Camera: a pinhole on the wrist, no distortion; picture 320 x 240 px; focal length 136.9 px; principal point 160.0 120.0 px. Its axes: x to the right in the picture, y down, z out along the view. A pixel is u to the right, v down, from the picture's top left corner.
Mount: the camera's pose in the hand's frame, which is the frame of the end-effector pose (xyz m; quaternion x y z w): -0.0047 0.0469 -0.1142 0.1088 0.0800 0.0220 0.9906
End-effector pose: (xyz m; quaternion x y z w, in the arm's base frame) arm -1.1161 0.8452 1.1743 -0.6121 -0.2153 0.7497 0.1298
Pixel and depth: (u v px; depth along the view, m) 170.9 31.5 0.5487
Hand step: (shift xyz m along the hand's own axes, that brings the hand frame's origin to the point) 0.1373 -0.4127 0.3301
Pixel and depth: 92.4 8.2 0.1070
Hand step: -0.0370 -0.0642 -0.0221
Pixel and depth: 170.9 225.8 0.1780
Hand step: 0.0347 0.1442 0.0853
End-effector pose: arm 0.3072 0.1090 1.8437 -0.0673 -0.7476 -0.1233 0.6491
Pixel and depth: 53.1 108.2 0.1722
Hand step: -0.1088 -0.0123 0.0691
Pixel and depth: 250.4 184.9 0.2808
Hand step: 0.2205 0.1285 0.1570
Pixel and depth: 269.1 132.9 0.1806
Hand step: 0.1663 0.0340 0.0414
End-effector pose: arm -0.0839 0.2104 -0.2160 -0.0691 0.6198 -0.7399 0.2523
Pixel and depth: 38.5 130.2 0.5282
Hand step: -0.3818 -0.0553 0.4754
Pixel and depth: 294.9 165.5 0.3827
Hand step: 0.4264 0.1128 0.2244
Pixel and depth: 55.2 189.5 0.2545
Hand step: -0.1587 0.1071 0.1893
